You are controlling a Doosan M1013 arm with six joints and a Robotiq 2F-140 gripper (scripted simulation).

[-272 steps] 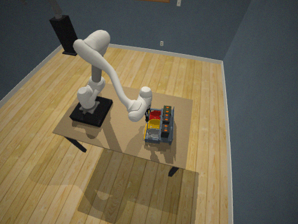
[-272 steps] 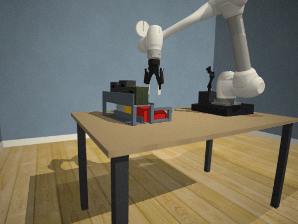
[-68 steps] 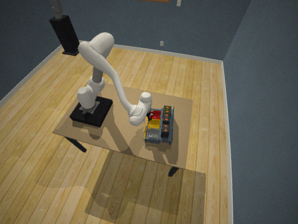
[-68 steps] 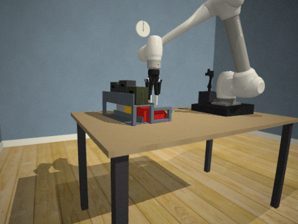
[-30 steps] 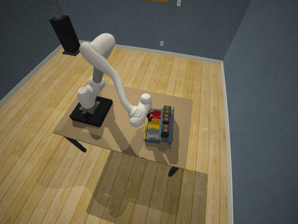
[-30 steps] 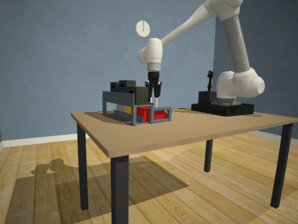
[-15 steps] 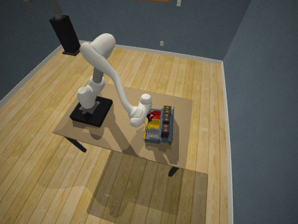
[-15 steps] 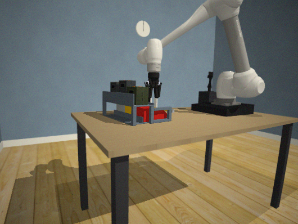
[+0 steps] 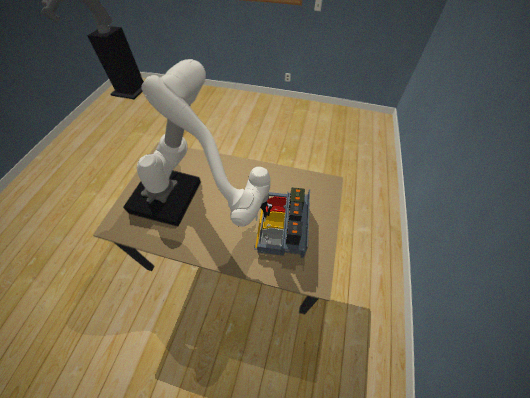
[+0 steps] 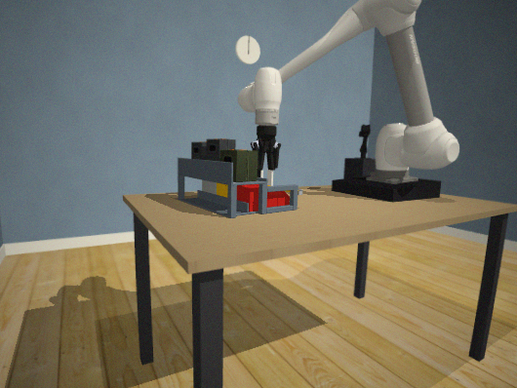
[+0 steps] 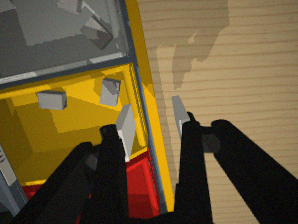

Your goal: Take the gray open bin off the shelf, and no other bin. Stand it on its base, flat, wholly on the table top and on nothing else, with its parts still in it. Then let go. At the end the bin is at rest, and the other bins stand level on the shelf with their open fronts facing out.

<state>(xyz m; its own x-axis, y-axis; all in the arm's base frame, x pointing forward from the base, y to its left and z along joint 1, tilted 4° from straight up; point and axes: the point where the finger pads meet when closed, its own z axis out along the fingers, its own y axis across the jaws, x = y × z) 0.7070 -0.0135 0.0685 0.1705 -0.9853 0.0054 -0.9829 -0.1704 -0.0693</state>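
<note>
The yellow strip is 30 mm below my hand. From my hand the other things lie so: yellow bin 100 mm ahead, 20 mm to the left, 50 mm below; gray open bin 120 mm ahead, 90 mm to the right, 50 mm below; red bin 80 mm ahead, 130 mm to the left, 50 mm below.
</note>
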